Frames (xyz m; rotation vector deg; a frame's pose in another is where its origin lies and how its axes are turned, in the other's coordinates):
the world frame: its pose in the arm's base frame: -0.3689 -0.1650 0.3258 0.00 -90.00 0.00
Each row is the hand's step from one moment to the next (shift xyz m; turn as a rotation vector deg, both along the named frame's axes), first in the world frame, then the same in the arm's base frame.
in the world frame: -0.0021 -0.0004 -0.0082 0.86 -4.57 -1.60
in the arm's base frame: 0.0082 -0.0004 -0.0021 1.60 -4.57 0.86
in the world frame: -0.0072 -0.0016 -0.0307 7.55 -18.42 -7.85
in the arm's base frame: 0.0307 -0.0016 -0.0072 7.85 -18.42 7.55
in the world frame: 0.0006 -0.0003 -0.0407 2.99 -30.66 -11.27
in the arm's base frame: 0.0407 -0.0003 0.0006 11.27 -30.66 2.99
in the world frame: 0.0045 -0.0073 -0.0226 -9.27 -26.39 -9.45
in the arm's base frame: 0.0226 -0.0073 0.0045 9.45 -26.39 -9.27
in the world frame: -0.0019 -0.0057 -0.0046 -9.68 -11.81 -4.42
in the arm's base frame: 0.0046 -0.0057 -0.0019 4.42 -11.81 -9.68
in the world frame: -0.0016 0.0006 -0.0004 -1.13 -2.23 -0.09
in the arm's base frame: 0.0004 0.0006 -0.0016 0.09 -2.23 -1.13
